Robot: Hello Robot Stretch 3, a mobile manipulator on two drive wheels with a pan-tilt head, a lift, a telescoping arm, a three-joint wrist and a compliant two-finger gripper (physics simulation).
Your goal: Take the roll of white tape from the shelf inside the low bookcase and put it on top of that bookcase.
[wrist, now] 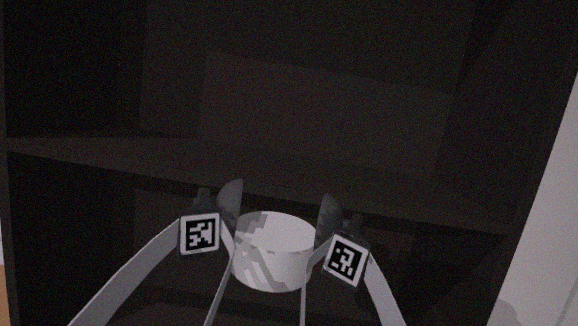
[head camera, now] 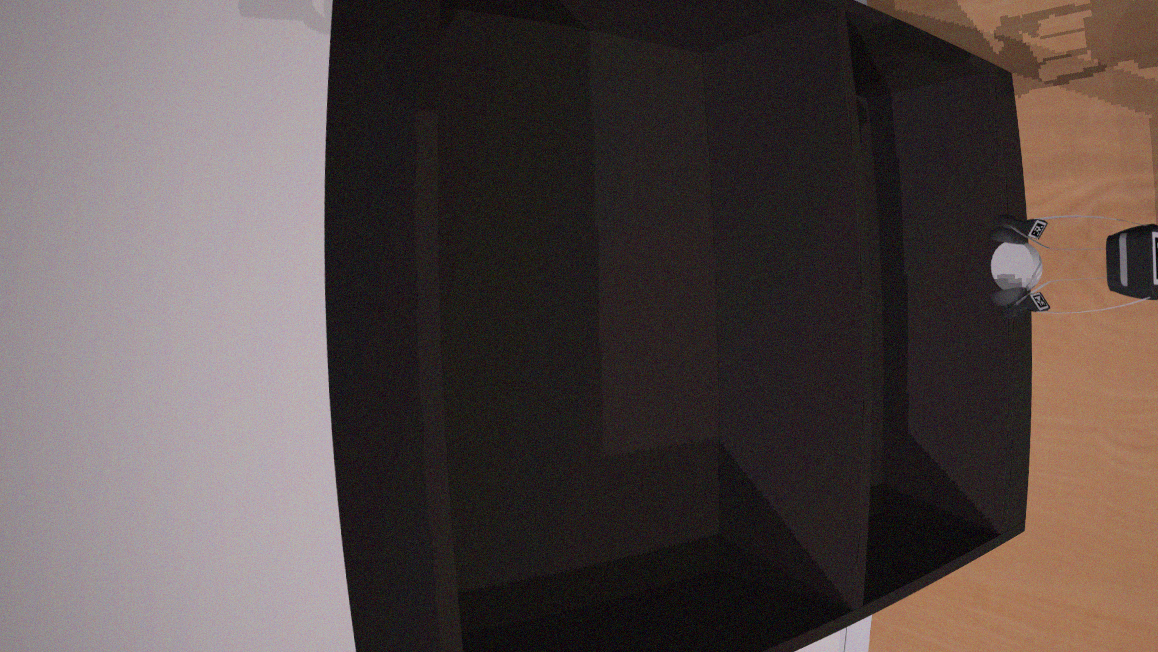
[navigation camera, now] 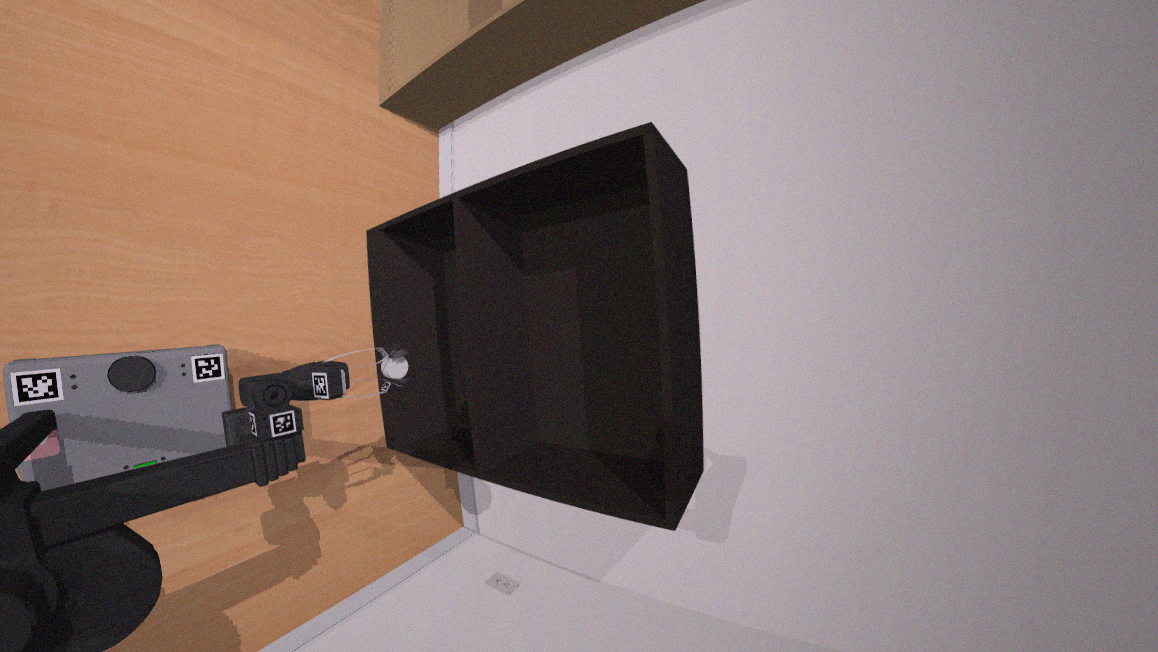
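Pixels of known places: gripper, between the fingertips: (head camera: pixel 991 267) (navigation camera: pixel 408 365); robot's base, origin of its link: (navigation camera: pixel 133 371).
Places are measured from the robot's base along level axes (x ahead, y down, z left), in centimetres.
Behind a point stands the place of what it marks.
The white tape roll (head camera: pixel 1015 263) {z -39.4, x -2.3, y -56.0 cm} (navigation camera: pixel 394 368) {z -39.1, x -2.2, y -56.0 cm} (wrist: pixel 273 260) is between the two fingertips of my gripper (head camera: pixel 1011 266) {z -42.1, x -2.1, y -56.4 cm} (navigation camera: pixel 395 366) {z -42.1, x -2.1, y -56.4 cm} (wrist: pixel 280 207) {z -42.1, x -2.1, y -56.4 cm}, which is shut on it and holds it upright. Gripper and roll are in front of the open face of the low black bookcase (head camera: pixel 429 323) {z -62.9, x 2.1, y -105.1 cm} (navigation camera: pixel 679 323) {z -70.9, x 3.5, y -106.1 cm}. The shelf board (head camera: pixel 786 283) {z -75.4, x -1.0, y -51.7 cm} (navigation camera: pixel 494 340) {z -73.3, x 0.6, y -51.7 cm} (wrist: pixel 125 155) shows beyond the fingertips in the wrist view. The bookcase's top is at its left side in the head view and its right side in the navigation view. Its inside is very dark.
My arm (navigation camera: pixel 153 485) {z -0.8, x -9.4, y -68.0 cm} and base (navigation camera: pixel 162 413) {z -4.0, x -8.9, y -16.0 cm} are at the lower left of the navigation view, over the wooden floor (head camera: pixel 1093 445) {z -50.1, x 25.5, y 0.0 cm} (navigation camera: pixel 202 202) {z -15.2, x 43.4, y -0.1 cm}. A tan cabinet (navigation camera: pixel 486 72) {z -82.1, x 93.1, y -44.2 cm} stands beyond one side of the bookcase. A pale wall (head camera: pixel 162 323) {z -96.3, x 1.7, y -124.6 cm} (navigation camera: pixel 891 323) {z -96.3, x 0.5, y -149.8 cm} is behind it.
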